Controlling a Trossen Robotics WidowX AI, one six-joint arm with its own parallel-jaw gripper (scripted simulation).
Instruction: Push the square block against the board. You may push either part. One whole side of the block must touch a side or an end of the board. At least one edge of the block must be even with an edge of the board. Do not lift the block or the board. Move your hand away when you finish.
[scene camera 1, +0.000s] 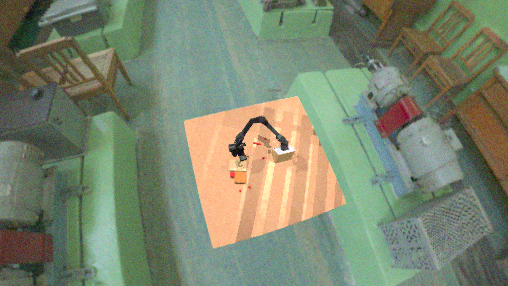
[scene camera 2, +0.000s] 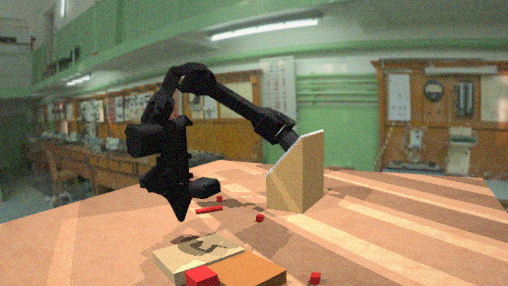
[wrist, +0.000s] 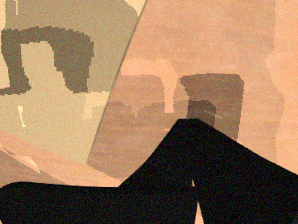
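Labels:
A board (wrist: 66, 66) is 13 cm from the lens; the gripper (wrist: 187, 128) is 10 cm from the lens.

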